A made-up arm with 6 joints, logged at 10 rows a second.
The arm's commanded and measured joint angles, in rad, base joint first. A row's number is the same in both.
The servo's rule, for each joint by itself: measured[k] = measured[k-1] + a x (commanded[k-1-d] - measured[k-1]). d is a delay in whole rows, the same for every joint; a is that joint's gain. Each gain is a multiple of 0.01, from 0.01 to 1. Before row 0 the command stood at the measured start. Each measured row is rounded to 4 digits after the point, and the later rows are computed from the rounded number. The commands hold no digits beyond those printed.
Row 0, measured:
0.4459, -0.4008, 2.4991, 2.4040, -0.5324, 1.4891
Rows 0 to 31, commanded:
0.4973, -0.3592, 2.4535, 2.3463, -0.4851, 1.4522
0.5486, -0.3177, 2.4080, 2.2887, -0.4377, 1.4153
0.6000, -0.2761, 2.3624, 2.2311, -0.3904, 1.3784
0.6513, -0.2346, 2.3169, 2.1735, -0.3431, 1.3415
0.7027, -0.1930, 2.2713, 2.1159, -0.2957, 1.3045
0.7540, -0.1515, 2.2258, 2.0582, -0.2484, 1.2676
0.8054, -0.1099, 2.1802, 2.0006, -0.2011, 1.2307
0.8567, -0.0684, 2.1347, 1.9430, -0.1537, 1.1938
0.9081, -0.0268, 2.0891, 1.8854, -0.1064, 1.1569
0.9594, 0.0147, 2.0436, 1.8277, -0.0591, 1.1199
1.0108, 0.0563, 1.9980, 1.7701, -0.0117, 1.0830
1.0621, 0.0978, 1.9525, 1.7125, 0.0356, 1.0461
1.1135, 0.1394, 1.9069, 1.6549, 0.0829, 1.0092
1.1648, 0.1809, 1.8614, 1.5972, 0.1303, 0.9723
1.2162, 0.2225, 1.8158, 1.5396, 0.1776, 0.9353
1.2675, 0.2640, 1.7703, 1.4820, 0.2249, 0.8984
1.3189, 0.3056, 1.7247, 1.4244, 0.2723, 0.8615
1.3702, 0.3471, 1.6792, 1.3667, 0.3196, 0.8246
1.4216, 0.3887, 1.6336, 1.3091, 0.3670, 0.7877
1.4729, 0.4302, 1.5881, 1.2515, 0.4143, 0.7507
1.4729, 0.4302, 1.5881, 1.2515, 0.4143, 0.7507
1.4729, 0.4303, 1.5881, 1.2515, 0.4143, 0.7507
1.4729, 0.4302, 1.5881, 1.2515, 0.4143, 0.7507
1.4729, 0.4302, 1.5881, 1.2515, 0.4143, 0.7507
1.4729, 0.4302, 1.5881, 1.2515, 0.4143, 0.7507
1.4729, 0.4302, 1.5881, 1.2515, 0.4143, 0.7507
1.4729, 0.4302, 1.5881, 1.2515, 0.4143, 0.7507
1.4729, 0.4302, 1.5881, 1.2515, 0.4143, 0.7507
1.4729, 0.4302, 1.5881, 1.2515, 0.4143, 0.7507
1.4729, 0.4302, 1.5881, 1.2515, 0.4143, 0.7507
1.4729, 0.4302, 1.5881, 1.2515, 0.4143, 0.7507
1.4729, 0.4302, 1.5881, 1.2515, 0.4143, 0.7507
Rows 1 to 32, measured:
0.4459, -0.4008, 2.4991, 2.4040, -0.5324, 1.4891
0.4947, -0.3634, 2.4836, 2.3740, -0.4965, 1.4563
0.5459, -0.3223, 2.4579, 2.3296, -0.4518, 1.4198
0.5973, -0.2807, 2.4254, 2.2784, -0.4051, 1.3830
0.6486, -0.2392, 2.3885, 2.2239, -0.3580, 1.3461
0.7000, -0.1976, 2.3487, 2.1677, -0.3107, 1.3091
0.7513, -0.1561, 2.3069, 2.1108, -0.2634, 1.2722
0.8027, -0.1145, 2.2638, 2.0535, -0.2161, 1.2353
0.8540, -0.0730, 2.2199, 1.9960, -0.1687, 1.1984
0.9054, -0.0314, 2.1754, 1.9385, -0.1214, 1.1615
0.9567, 0.0101, 2.1306, 1.8809, -0.0741, 1.1245
1.0081, 0.0517, 2.0855, 1.8233, -0.0267, 1.0876
1.0594, 0.0932, 2.0403, 1.7657, 0.0206, 1.0507
1.1108, 0.1348, 1.9949, 1.7081, 0.0679, 1.0138
1.1621, 0.1763, 1.9495, 1.6504, 0.1153, 0.9769
1.2135, 0.2179, 1.9040, 1.5928, 0.1626, 0.9399
1.2648, 0.2594, 1.8585, 1.5352, 0.2099, 0.9030
1.3162, 0.3010, 1.8130, 1.4776, 0.2573, 0.8661
1.3675, 0.3425, 1.7675, 1.4199, 0.3046, 0.8292
1.4189, 0.3841, 1.7220, 1.3623, 0.3520, 0.7923
1.4702, 0.4256, 1.6765, 1.3047, 0.3993, 0.7553
1.4728, 0.4297, 1.6464, 1.2770, 0.4107, 0.7512
1.4729, 0.4302, 1.6266, 1.2637, 0.4134, 0.7508
1.4729, 0.4302, 1.6135, 1.2574, 0.4141, 0.7507
1.4729, 0.4302, 1.6049, 1.2543, 0.4143, 0.7507
1.4729, 0.4302, 1.5992, 1.2528, 0.4143, 0.7507
1.4729, 0.4302, 1.5954, 1.2521, 0.4143, 0.7507
1.4729, 0.4302, 1.5929, 1.2518, 0.4143, 0.7507
1.4729, 0.4302, 1.5913, 1.2516, 0.4143, 0.7507
1.4729, 0.4302, 1.5902, 1.2515, 0.4143, 0.7507
1.4729, 0.4302, 1.5895, 1.2515, 0.4143, 0.7507
1.4729, 0.4302, 1.5890, 1.2515, 0.4143, 0.7507
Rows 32 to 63, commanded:
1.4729, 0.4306, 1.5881, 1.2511, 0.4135, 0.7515
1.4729, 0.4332, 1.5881, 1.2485, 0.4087, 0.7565
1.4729, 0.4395, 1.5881, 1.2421, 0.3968, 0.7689
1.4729, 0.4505, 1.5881, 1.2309, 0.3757, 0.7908
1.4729, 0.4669, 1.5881, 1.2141, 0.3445, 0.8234
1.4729, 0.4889, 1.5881, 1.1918, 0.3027, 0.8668
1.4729, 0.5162, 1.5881, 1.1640, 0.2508, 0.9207
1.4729, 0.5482, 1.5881, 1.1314, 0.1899, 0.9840
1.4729, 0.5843, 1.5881, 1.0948, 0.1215, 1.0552
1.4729, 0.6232, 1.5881, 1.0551, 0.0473, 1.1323
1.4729, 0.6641, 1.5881, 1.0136, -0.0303, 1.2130
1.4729, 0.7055, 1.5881, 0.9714, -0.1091, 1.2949
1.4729, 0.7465, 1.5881, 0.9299, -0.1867, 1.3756
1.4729, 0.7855, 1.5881, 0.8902, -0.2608, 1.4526
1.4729, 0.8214, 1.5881, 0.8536, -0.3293, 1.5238
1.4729, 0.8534, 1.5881, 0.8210, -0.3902, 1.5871
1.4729, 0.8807, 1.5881, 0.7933, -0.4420, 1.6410
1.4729, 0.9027, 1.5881, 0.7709, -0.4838, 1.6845
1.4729, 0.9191, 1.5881, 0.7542, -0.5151, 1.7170
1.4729, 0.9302, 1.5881, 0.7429, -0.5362, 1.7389
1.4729, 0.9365, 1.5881, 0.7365, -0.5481, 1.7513
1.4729, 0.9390, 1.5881, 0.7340, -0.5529, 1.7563
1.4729, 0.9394, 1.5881, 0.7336, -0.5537, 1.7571
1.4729, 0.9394, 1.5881, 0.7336, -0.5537, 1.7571
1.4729, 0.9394, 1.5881, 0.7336, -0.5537, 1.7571
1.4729, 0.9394, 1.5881, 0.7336, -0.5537, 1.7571
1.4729, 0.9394, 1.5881, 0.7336, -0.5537, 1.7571
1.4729, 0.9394, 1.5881, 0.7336, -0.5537, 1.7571
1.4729, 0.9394, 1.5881, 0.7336, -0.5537, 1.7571
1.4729, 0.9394, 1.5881, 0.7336, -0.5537, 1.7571
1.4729, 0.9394, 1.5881, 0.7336, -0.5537, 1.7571
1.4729, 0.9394, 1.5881, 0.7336, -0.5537, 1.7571
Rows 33 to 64, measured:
1.4729, 0.4302, 1.5887, 1.2515, 0.4143, 0.7507
1.4729, 0.4306, 1.5885, 1.2513, 0.4137, 0.7514
1.4729, 0.4329, 1.5884, 1.2498, 0.4099, 0.7559
1.4729, 0.4388, 1.5883, 1.2458, 0.3999, 0.7675
1.4729, 0.4493, 1.5882, 1.2381, 0.3815, 0.7882
1.4729, 0.4651, 1.5882, 1.2256, 0.3534, 0.8195
1.4729, 0.4865, 1.5882, 1.2080, 0.3149, 0.8616
1.4729, 0.5132, 1.5882, 1.1851, 0.2662, 0.9142
1.4729, 0.5447, 1.5882, 1.1572, 0.2082, 0.9763
1.4729, 0.5803, 1.5882, 1.1248, 0.1423, 1.0465
1.4729, 0.6189, 1.5882, 1.0886, 0.0701, 1.1229
1.4729, 0.6596, 1.5882, 1.0496, -0.0062, 1.2031
1.4729, 0.7009, 1.5882, 1.0089, -0.0844, 1.2848
1.4729, 0.7419, 1.5882, 0.9678, -0.1621, 1.3656
1.4729, 0.7811, 1.5882, 0.9274, -0.2371, 1.4430
1.4729, 0.8174, 1.5882, 0.8890, -0.3072, 1.5149
1.4729, 0.8498, 1.5882, 0.8536, -0.3703, 1.5792
1.4729, 0.8776, 1.5882, 0.8222, -0.4248, 1.6342
1.4729, 0.9002, 1.5882, 0.7955, -0.4696, 1.6790
1.4729, 0.9172, 1.5882, 0.7740, -0.5042, 1.7128
1.4729, 0.9289, 1.5882, 0.7578, -0.5285, 1.7360
1.4729, 0.9357, 1.5882, 0.7467, -0.5434, 1.7496
1.4729, 0.9387, 1.5882, 0.7401, -0.5506, 1.7556
1.4729, 0.9393, 1.5882, 0.7367, -0.5530, 1.7569
1.4729, 0.9394, 1.5882, 0.7351, -0.5535, 1.7571
1.4729, 0.9394, 1.5882, 0.7343, -0.5537, 1.7571
1.4729, 0.9394, 1.5882, 0.7339, -0.5537, 1.7571
1.4729, 0.9394, 1.5882, 0.7337, -0.5537, 1.7571
1.4729, 0.9394, 1.5882, 0.7336, -0.5537, 1.7571
1.4729, 0.9394, 1.5882, 0.7336, -0.5537, 1.7571
1.4729, 0.9394, 1.5882, 0.7336, -0.5537, 1.7571
1.4729, 0.9394, 1.5882, 0.7336, -0.5537, 1.7571

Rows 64 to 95, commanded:
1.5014, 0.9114, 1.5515, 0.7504, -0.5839, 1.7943
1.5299, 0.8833, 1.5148, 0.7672, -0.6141, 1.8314
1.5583, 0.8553, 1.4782, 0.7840, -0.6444, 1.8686
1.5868, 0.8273, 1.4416, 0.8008, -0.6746, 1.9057
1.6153, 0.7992, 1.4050, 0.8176, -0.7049, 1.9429
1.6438, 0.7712, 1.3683, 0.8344, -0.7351, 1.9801
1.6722, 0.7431, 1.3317, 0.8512, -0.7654, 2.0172
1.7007, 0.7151, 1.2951, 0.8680, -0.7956, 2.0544
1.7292, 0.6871, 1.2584, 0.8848, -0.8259, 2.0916
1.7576, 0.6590, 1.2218, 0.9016, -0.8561, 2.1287
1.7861, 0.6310, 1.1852, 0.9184, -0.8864, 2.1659
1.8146, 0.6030, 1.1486, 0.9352, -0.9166, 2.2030
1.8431, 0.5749, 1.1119, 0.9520, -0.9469, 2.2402
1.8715, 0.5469, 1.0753, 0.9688, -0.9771, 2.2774
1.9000, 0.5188, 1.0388, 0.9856, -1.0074, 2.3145
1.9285, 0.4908, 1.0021, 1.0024, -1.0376, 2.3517
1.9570, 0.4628, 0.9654, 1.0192, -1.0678, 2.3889
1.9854, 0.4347, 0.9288, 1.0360, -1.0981, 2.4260
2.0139, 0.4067, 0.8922, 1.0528, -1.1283, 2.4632
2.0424, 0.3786, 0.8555, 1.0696, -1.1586, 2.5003
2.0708, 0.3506, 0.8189, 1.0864, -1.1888, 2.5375
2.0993, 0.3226, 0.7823, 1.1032, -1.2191, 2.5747
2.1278, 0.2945, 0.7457, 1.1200, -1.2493, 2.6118
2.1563, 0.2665, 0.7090, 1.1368, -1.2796, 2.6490
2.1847, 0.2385, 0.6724, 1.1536, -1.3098, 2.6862
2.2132, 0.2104, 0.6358, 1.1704, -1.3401, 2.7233
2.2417, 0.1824, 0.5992, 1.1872, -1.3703, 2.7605
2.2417, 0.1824, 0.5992, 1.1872, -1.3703, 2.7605
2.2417, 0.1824, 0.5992, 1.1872, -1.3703, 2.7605
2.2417, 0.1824, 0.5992, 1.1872, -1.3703, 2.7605
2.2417, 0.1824, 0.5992, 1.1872, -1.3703, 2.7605
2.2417, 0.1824, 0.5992, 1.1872, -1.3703, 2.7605
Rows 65 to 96, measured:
1.4729, 0.9394, 1.5882, 0.7336, -0.5537, 1.7571
1.5000, 0.9142, 1.5757, 0.7423, -0.5767, 1.7902
1.5284, 0.8864, 1.5550, 0.7552, -0.6051, 1.8269
1.5568, 0.8584, 1.5289, 0.7702, -0.6350, 1.8640
1.5853, 0.8304, 1.4992, 0.7861, -0.6651, 1.9011
1.6138, 0.8023, 1.4672, 0.8025, -0.6953, 1.9383
1.6423, 0.7743, 1.4336, 0.8191, -0.7255, 1.9755
1.6707, 0.7462, 1.3990, 0.8358, -0.7558, 2.0126
1.6992, 0.7182, 1.3637, 0.8525, -0.7860, 2.0498
1.7277, 0.6902, 1.3279, 0.8693, -0.8163, 2.0870
1.7561, 0.6621, 1.2918, 0.8861, -0.8465, 2.1241
1.7846, 0.6341, 1.2556, 0.9029, -0.8768, 2.1613
1.8131, 0.6061, 1.2192, 0.9197, -0.9070, 2.1984
1.8416, 0.5780, 1.1827, 0.9365, -0.9373, 2.2356
1.8700, 0.5500, 1.1462, 0.9533, -0.9675, 2.2728
1.8985, 0.5219, 1.1097, 0.9701, -0.9978, 2.3099
1.9270, 0.4939, 1.0731, 0.9869, -1.0280, 2.3471
1.9555, 0.4659, 1.0365, 1.0037, -1.0582, 2.3843
1.9839, 0.4378, 0.9999, 1.0205, -1.0885, 2.4214
2.0124, 0.4098, 0.9633, 1.0373, -1.1187, 2.4586
2.0409, 0.3817, 0.9266, 1.0541, -1.1490, 2.4957
2.0693, 0.3537, 0.8900, 1.0709, -1.1792, 2.5329
2.0978, 0.3257, 0.8534, 1.0877, -1.2095, 2.5701
2.1263, 0.2976, 0.8168, 1.1045, -1.2397, 2.6072
2.1548, 0.2696, 0.7801, 1.1213, -1.2700, 2.6444
2.1832, 0.2416, 0.7435, 1.1381, -1.3002, 2.6816
2.2117, 0.2135, 0.7069, 1.1549, -1.3305, 2.7187
2.2402, 0.1855, 0.6703, 1.1717, -1.3607, 2.7559
2.2416, 0.1827, 0.6461, 1.1798, -1.3680, 2.7600
2.2417, 0.1824, 0.6302, 1.1836, -1.3697, 2.7604
2.2417, 0.1824, 0.6197, 1.1855, -1.3702, 2.7605
2.2417, 0.1824, 0.6127, 1.1864, -1.3703, 2.7605

